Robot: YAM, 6 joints.
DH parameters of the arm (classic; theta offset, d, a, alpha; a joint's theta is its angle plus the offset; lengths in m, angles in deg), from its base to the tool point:
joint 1: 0 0.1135 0.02 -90
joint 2: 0 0 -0.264 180
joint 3: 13.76 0 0.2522 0
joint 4: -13.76 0 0.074 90
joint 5: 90 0 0 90
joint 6: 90 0.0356 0 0
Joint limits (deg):
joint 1: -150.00..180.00
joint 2: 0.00..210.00
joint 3: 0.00..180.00
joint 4: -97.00..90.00
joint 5: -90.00..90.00
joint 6: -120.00..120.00
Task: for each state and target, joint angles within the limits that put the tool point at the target. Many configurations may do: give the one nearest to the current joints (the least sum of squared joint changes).
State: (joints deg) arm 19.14 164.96 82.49 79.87 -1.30 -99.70
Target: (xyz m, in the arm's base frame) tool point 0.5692 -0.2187 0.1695
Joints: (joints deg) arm -20.97 160.79 129.53 55.50 0.75 -99.70
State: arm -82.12 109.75 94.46 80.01 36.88 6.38
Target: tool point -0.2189 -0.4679 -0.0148
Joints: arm -112.78 161.27 92.13 66.06 35.42 6.38
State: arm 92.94 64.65 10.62 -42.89 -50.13 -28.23
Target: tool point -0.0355 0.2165 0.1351
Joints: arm 92.43 83.40 34.50 -28.19 -47.61 -28.23
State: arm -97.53 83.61 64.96 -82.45 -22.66 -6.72
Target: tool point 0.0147 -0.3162 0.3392
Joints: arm -89.94 91.78 91.64 -66.13 -23.85 -6.72
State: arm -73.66 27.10 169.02 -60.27 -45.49 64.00
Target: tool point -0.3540 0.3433 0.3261
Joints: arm -41.22 16.51 173.91 -61.54 -44.51 64.00
